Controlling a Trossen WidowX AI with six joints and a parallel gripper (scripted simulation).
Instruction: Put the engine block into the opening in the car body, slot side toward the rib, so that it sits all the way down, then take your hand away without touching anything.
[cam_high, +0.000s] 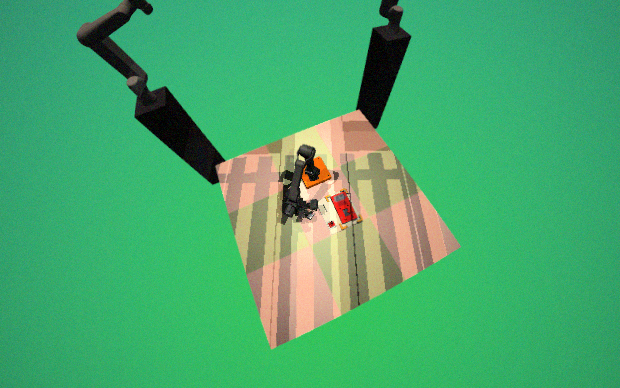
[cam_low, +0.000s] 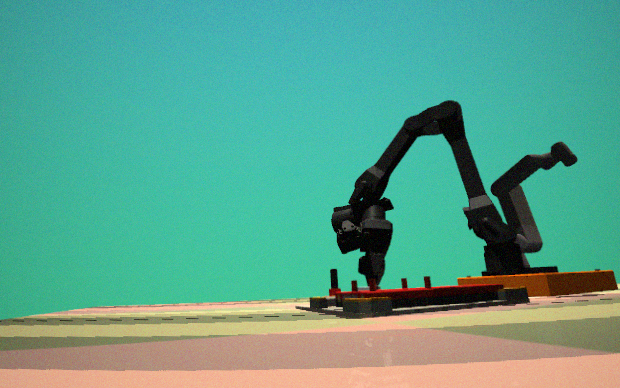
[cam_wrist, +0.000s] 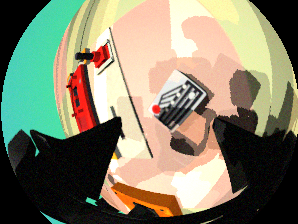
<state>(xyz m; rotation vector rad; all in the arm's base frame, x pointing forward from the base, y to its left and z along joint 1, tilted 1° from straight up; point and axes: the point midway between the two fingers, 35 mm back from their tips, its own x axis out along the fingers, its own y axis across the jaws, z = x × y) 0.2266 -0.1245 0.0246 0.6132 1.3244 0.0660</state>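
The engine block lies 1 cm ahead of my gripper tip, 1 cm to the right of it and 2 cm below it.
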